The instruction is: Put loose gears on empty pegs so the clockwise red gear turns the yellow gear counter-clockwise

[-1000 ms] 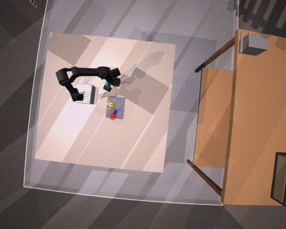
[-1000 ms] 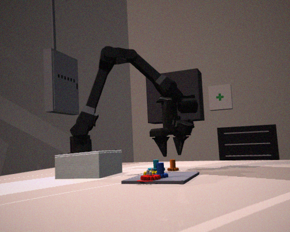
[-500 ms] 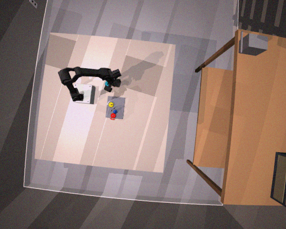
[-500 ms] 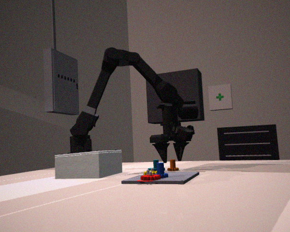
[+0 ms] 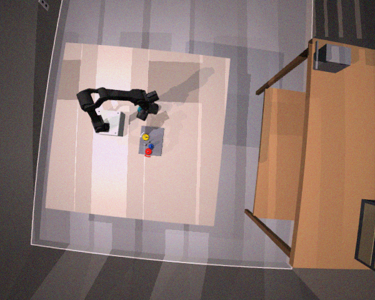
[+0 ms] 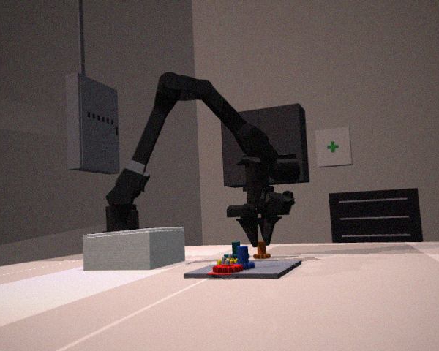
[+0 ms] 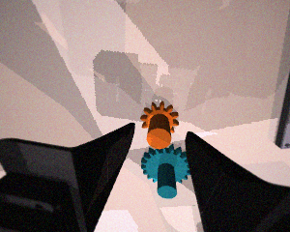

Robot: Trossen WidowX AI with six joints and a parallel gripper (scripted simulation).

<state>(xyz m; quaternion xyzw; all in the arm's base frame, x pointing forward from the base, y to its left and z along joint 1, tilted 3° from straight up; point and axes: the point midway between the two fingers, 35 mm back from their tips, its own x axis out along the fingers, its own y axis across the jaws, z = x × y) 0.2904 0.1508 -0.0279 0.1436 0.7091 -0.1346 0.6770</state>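
The blue gear lies 260 mm to the right of my gripper tip and 20 mm ahead of it. Round my gripper tip: orange gear: 10 mm below; teal gear: 70 mm behind, 10 mm to the left, 10 mm below; yellow gear: 200 mm to the right, 20 mm behind, 10 mm below.
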